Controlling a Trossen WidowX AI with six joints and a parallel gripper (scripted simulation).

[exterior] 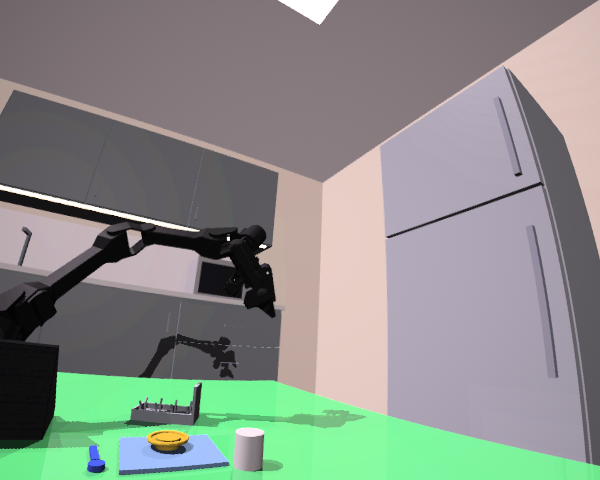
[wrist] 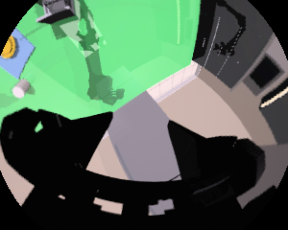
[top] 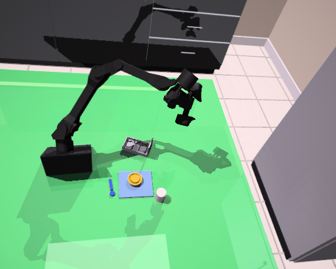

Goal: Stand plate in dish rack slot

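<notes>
Now: the yellow plate 30 cm behind my gripper tip, 15 cm to the right of it and 25 cm below it. Also, from my gripper tip: light blue mat (30 cm behind, 16 cm to the right, 27 cm below); white cup (21 cm behind, 25 cm to the right, 25 cm below); grey dish rack (25 cm behind, 3 cm to the left, 25 cm below).
</notes>
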